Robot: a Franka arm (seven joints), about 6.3 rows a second.
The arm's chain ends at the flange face. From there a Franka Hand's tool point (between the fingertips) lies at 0.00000 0.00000 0.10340 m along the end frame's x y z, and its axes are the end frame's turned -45 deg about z.
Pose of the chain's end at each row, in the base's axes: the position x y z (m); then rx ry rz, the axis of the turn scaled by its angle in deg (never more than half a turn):
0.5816 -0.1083 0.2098 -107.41 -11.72 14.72
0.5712 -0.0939 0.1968 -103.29 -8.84 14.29
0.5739 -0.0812 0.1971 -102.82 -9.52 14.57
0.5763 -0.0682 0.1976 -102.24 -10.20 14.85
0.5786 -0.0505 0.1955 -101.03 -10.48 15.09
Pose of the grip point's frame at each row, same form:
0.5529 -0.0140 0.1786 -94.83 -51.98 -16.16
0.5453 0.0033 0.1731 -92.24 -47.80 -17.76
0.5470 0.0160 0.1741 -91.52 -48.23 -17.59
0.5484 0.0289 0.1755 -90.70 -48.63 -17.45
0.5501 0.0469 0.1755 -89.46 -48.42 -17.52

